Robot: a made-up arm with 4 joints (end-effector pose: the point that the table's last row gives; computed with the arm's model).
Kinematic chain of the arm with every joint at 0, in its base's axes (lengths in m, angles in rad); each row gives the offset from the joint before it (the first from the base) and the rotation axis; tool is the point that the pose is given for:
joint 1: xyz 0 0 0.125 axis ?
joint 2: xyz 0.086 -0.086 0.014 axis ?
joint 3: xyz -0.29 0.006 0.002 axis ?
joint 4: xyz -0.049 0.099 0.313 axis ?
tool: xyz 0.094 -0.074 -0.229
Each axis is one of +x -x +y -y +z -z.
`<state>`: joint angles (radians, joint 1 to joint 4).
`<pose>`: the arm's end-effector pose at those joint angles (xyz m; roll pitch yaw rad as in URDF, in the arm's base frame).
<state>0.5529 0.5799 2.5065 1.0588</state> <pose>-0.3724 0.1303 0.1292 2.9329 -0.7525 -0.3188</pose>
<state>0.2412 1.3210 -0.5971 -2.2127</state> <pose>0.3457 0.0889 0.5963 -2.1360 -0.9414 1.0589</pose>
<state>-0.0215 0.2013 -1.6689 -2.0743</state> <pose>0.0073 0.4461 0.0570 -1.5169 0.1064 1.8757</pose>
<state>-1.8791 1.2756 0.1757 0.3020</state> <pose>0.0119 0.0140 -0.1137 -1.4725 -1.2371 -0.0197</pose>
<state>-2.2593 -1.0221 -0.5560 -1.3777</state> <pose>-0.1501 0.2737 -0.0297 -0.0134 1.0446 2.3194</pose>
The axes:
joint 1: +x
joint 2: -z
joint 3: +x
joint 4: +y

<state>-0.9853 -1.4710 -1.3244 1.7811</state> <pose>-0.2435 -0.3051 0.6888 -2.5469 -0.1203 -0.3774</pose>
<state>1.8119 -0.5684 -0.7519 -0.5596</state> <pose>-0.1052 -0.1085 0.0545 1.5072 -0.7038 -0.8219</pose>
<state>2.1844 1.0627 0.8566 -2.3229</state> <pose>-0.3645 -0.2783 -0.1526 -0.1755 0.0069 -2.5226</pose>
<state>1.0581 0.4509 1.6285 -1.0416</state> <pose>-0.1177 -0.1646 -0.1166 1.7528 1.1019 -1.3954</pose>
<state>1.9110 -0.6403 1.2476 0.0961</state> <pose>-0.0937 0.0374 -0.1719 -3.0422 -0.6939 -0.2552</pose>
